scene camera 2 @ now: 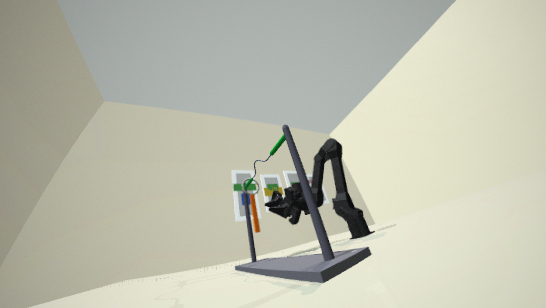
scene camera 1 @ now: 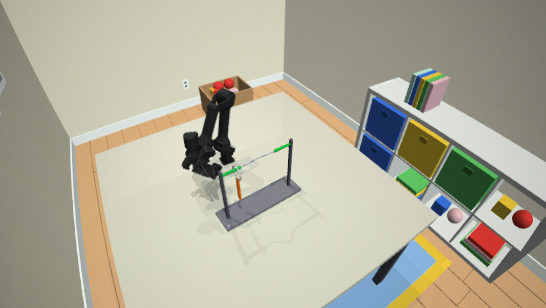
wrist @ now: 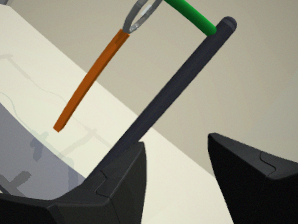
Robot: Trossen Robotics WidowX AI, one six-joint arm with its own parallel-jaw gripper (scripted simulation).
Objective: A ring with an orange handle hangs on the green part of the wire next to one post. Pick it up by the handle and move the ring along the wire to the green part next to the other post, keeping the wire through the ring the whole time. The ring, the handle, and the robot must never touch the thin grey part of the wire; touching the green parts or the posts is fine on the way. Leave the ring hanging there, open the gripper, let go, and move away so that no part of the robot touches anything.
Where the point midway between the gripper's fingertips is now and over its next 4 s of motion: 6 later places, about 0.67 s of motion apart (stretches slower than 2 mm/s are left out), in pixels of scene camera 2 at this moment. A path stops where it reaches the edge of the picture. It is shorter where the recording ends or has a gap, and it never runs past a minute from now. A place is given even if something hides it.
The gripper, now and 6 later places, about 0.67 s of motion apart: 266, 206; 282, 230; 269, 221; 263, 220; 254, 224; 248, 227; 246, 221
